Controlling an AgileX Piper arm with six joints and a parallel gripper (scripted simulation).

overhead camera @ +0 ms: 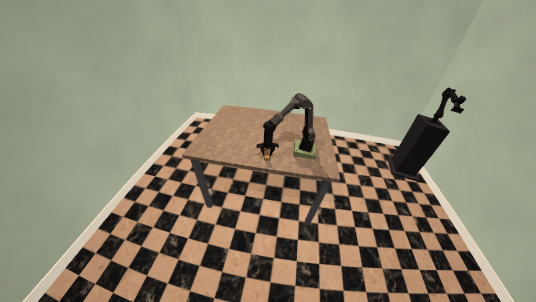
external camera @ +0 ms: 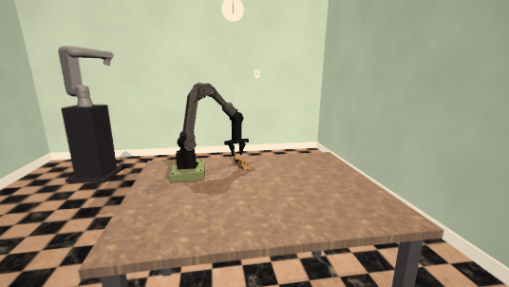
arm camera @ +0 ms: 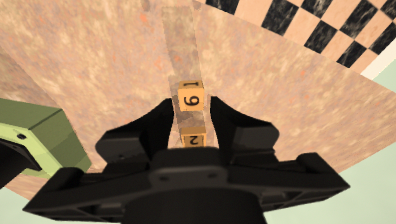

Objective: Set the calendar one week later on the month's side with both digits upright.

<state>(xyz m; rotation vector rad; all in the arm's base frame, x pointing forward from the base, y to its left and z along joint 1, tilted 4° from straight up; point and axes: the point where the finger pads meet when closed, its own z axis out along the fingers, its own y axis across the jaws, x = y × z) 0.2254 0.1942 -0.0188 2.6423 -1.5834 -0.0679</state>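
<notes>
Right now the orange tray is 5 cm ahead of my hand, 9 cm to the right of it and 3 cm below it.
</notes>
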